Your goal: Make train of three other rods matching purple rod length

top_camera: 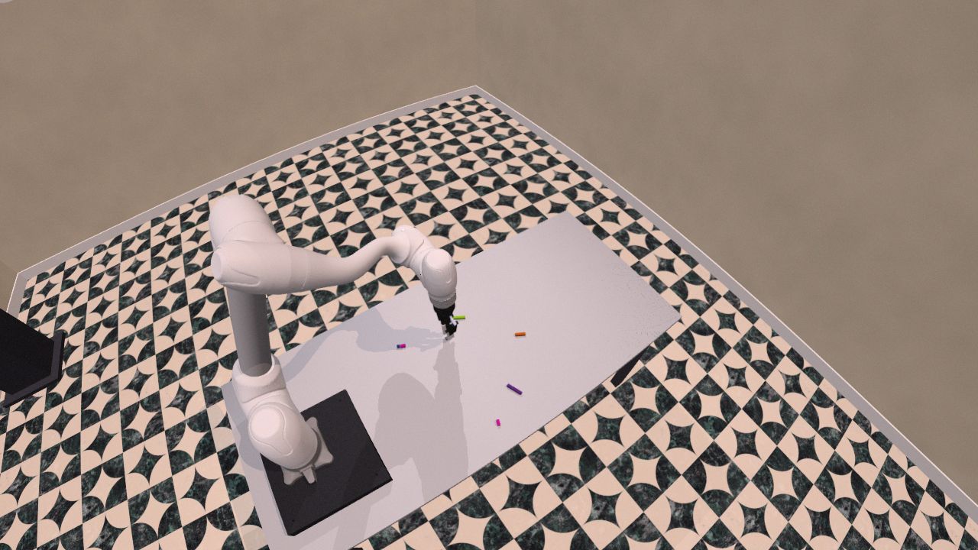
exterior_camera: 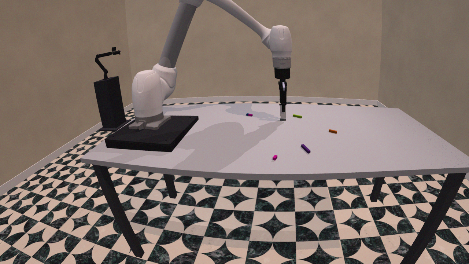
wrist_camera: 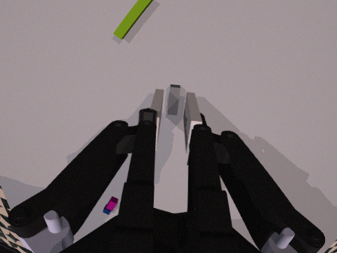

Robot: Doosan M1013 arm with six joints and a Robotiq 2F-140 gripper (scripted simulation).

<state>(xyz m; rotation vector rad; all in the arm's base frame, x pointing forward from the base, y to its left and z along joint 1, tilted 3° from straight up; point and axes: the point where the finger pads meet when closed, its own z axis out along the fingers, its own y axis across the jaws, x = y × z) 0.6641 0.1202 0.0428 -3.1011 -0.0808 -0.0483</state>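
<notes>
Now: the grey rod 50 mm below my hand. Round my hand: lime rod (80 mm ahead, 50 mm to the left, 50 mm below); small blue rod (190 mm behind, 70 mm to the left, 50 mm below); orange rod (230 mm ahead, 150 mm to the right, 50 mm below).
</notes>
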